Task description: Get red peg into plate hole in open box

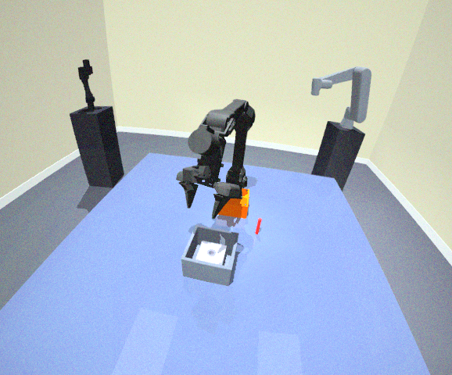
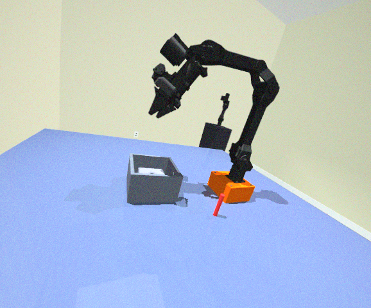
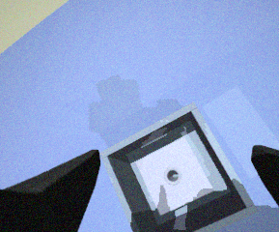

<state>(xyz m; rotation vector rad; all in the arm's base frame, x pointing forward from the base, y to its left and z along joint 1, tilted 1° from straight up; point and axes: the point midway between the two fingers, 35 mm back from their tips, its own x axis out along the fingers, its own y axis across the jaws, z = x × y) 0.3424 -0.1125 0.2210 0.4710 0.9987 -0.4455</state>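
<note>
The red peg is 190 mm behind my gripper tip, 220 mm to the left of it and 210 mm below it. Also, from my gripper tip: grey box: 20 mm behind, 40 mm to the left, 230 mm below.
</note>
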